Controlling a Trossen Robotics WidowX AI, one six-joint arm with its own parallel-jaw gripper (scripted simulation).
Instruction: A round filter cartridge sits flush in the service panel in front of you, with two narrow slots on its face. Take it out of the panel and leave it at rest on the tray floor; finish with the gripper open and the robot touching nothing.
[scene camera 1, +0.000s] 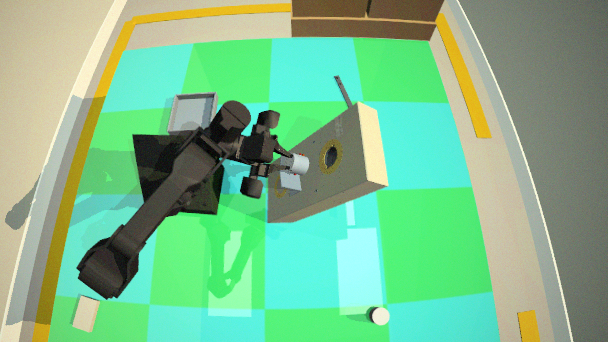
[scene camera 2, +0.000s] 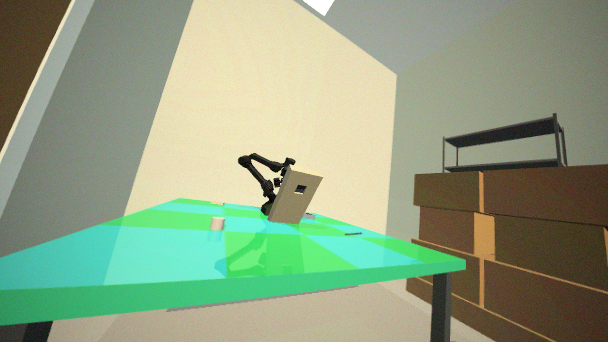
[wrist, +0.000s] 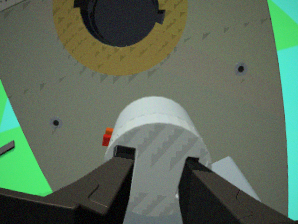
Observation:
In view: my gripper (scene camera 1: 292, 162), a round filter cartridge (wrist: 160, 131), a grey service panel (scene camera 1: 346, 160) and a grey tray (scene camera 1: 189, 111).
My gripper also shows in the wrist view (wrist: 156, 162). The grey service panel is seen too in scene camera 2 (scene camera 2: 299, 184) and in the wrist view (wrist: 74, 74). Scene camera 2 does not show the round filter cartridge, which is hidden by the grey service panel.

